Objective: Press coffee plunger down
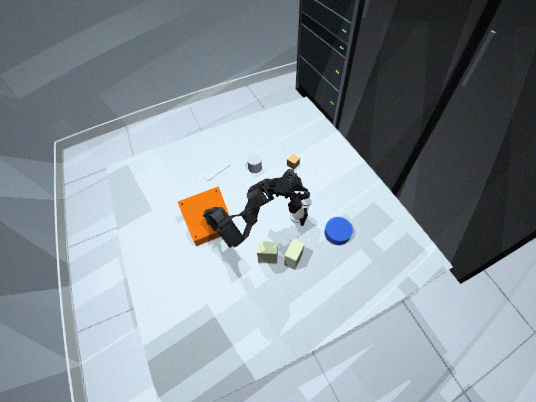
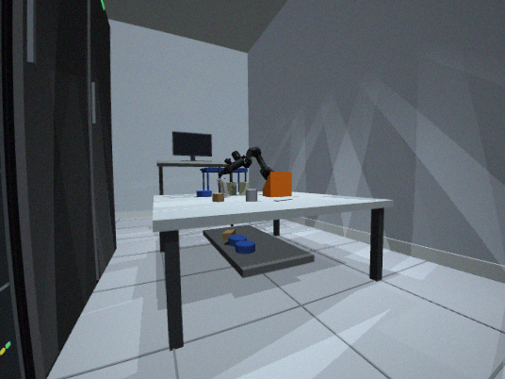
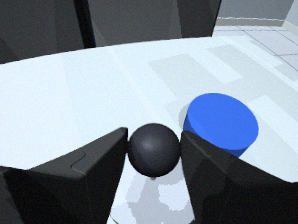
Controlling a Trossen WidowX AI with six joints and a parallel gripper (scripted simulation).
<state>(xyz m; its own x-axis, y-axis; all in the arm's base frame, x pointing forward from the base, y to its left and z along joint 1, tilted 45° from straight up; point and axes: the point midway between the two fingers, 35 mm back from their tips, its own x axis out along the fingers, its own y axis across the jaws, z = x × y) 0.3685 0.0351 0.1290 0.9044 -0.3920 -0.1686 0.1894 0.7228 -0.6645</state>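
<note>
The coffee press is 3 cm behind my gripper tip, 1 cm to the right of it and 8 cm below it. From my gripper tip the other things lie so: grey cylinder 14 cm behind, 35 cm to the left, 14 cm below; then brown cube 6 cm ahead, 30 cm to the left, 15 cm below.
</note>
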